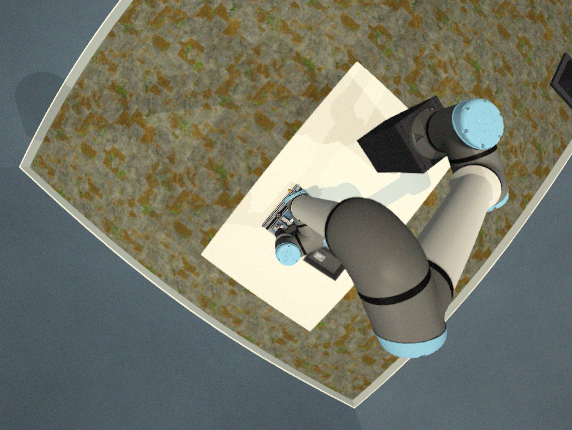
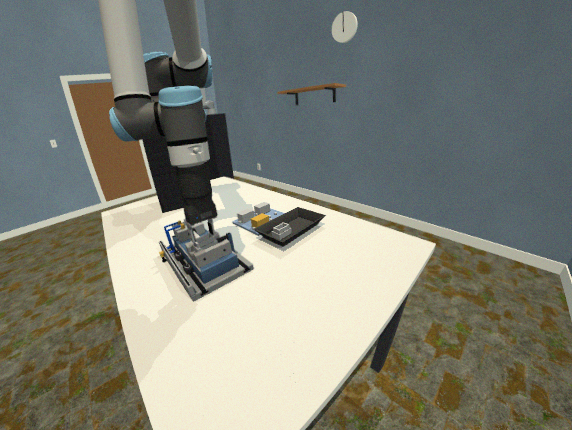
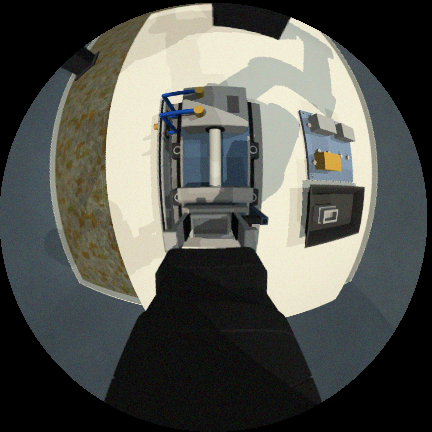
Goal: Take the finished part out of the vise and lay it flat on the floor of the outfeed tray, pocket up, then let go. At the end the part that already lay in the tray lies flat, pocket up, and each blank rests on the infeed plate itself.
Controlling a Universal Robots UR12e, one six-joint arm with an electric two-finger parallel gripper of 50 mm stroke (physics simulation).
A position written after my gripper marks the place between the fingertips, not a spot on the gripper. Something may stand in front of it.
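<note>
My gripper [image 2: 203, 237] [image 3: 210, 220] visible. Grey end housing [image 3: 214, 102], visible too.
</note>
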